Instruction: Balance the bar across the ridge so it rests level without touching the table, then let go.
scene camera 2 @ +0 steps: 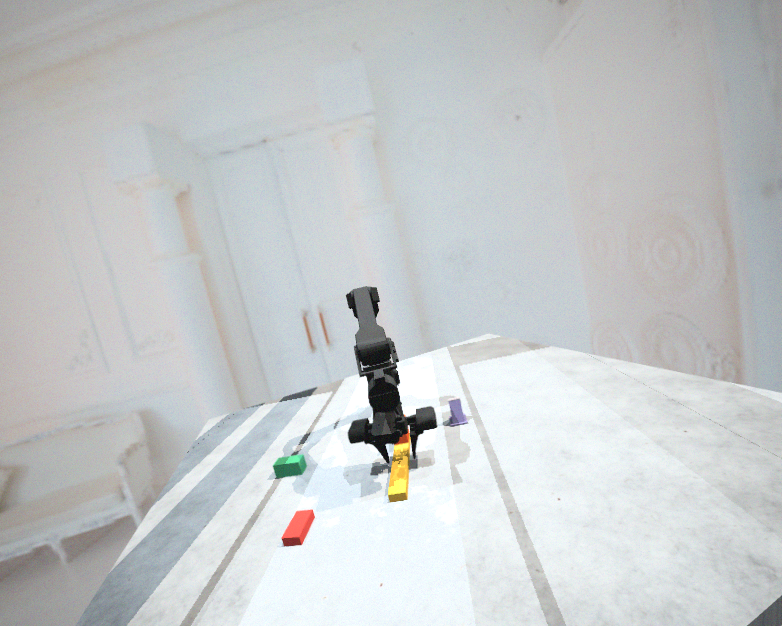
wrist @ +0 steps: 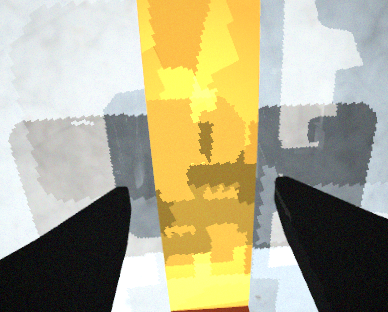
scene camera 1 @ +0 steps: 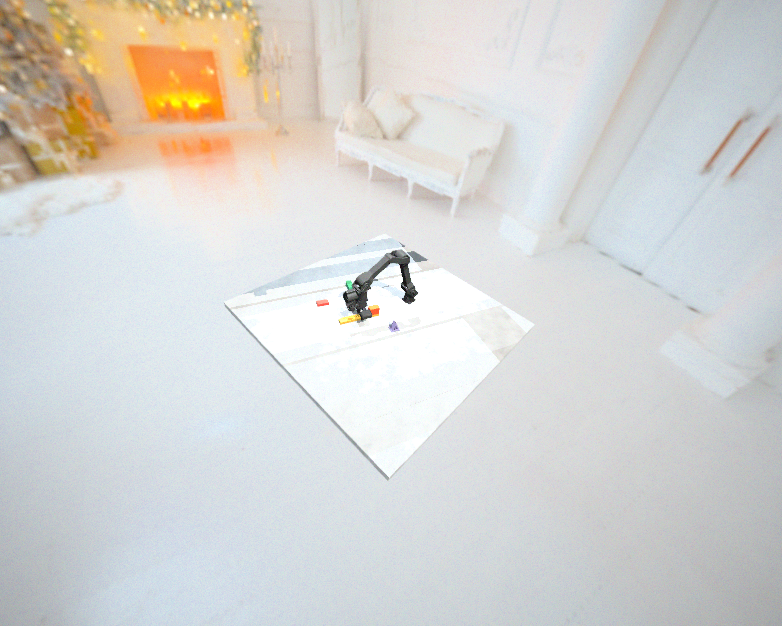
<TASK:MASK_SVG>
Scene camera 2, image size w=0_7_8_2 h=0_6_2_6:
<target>gripper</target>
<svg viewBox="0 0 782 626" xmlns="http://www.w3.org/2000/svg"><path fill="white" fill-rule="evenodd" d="M435 408L432 405L416 408L416 414L404 416L401 401L399 401L396 408L389 412L378 412L372 408L372 423L369 422L368 418L353 420L347 432L349 444L364 442L365 445L372 445L389 464L390 460L386 445L397 444L399 437L408 434L408 426L410 426L412 454L414 459L416 459L419 435L424 434L426 430L438 427Z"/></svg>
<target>bar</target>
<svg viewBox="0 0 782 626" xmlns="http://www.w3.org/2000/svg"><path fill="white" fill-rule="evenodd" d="M409 428L408 434L399 437L399 442L394 444L388 490L390 502L408 500L411 444Z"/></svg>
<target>red block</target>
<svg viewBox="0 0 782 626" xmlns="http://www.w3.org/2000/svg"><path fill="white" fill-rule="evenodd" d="M313 510L296 511L281 538L284 546L301 546L315 518Z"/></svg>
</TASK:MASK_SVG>
